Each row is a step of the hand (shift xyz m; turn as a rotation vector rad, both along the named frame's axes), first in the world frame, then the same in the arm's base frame.
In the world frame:
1: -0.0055 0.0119 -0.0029 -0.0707 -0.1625 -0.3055
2: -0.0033 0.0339 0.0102 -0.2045 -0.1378 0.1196
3: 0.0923 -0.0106 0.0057 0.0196 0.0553 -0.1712
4: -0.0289 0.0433 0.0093 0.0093 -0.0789 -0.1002
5: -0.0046 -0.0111 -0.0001 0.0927 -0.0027 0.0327
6: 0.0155 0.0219 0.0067 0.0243 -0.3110 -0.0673
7: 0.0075 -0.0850 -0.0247 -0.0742 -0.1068 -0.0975
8: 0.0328 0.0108 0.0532 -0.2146 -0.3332 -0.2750
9: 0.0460 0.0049 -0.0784 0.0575 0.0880 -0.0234
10: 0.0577 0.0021 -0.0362 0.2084 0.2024 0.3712
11: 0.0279 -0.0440 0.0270 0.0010 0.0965 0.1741
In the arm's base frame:
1: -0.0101 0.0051 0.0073 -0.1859 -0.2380 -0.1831
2: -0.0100 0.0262 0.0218 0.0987 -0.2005 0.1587
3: 0.0399 0.0490 -0.0684 -0.1586 0.0139 -0.0861
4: -0.0237 0.0177 0.0438 -0.0375 -0.0780 -0.0941
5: 0.0040 -0.0113 -0.0012 0.0576 0.0616 -0.0506
6: -0.0006 0.0276 0.0013 0.1105 -0.2381 -0.1815
7: 0.0254 -0.0660 -0.0537 -0.0484 -0.1490 -0.0432
8: 0.0478 0.0405 0.0098 -0.1223 -0.4479 -0.1310
9: -0.0503 0.0131 -0.0747 -0.0443 0.0963 -0.0189
10: -0.0113 0.0280 -0.0611 0.2631 0.3670 0.1353
11: 0.0528 -0.0104 -0.0234 0.0912 0.1149 0.1345

